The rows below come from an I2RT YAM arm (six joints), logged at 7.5 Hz.
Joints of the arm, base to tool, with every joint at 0 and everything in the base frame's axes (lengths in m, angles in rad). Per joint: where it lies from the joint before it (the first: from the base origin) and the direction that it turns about. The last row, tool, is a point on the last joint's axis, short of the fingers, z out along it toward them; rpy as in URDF.
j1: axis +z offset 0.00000 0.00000 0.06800
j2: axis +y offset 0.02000 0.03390 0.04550
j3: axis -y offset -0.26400 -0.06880 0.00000
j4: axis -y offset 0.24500 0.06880 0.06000
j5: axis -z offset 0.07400 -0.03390 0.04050
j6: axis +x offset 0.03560 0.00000 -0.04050
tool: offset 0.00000 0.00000 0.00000 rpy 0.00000 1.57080 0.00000
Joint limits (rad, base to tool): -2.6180..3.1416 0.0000..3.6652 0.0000..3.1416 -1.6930..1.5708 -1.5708..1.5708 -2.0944..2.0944
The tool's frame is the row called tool.
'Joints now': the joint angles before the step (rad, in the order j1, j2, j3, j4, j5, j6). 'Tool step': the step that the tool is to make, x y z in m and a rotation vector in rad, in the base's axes. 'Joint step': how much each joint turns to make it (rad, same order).
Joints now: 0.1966 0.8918 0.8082 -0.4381 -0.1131 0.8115
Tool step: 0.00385 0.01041 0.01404 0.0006 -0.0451 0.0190
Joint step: 0.0521 0.0232 0.0473 0.0207 0.0336 0.0077
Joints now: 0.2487 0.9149 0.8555 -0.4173 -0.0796 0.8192
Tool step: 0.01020 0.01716 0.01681 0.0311 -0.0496 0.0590
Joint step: 0.0641 0.0581 0.0667 0.0491 -0.0024 0.0168
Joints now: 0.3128 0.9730 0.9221 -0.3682 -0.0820 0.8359
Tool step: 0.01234 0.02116 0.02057 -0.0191 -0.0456 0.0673
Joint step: 0.0712 0.0832 0.1056 0.0117 0.0166 -0.0294
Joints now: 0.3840 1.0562 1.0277 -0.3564 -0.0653 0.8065
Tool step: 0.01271 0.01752 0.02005 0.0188 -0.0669 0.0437
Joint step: 0.0454 0.0728 0.0898 0.0514 0.0047 -0.0081
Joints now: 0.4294 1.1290 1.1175 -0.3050 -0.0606 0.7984
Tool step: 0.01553 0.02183 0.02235 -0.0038 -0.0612 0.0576
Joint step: 0.0476 0.0975 0.1265 0.0224 -0.0009 -0.0319
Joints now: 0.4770 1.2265 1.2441 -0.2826 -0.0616 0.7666
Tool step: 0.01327 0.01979 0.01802 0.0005 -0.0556 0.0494
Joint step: 0.0375 0.0860 0.1117 0.0216 -0.0054 -0.0282
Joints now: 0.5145 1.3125 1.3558 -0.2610 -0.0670 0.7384
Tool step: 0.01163 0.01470 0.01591 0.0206 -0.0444 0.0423
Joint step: 0.0198 0.0720 0.0991 0.0209 -0.0212 -0.0087
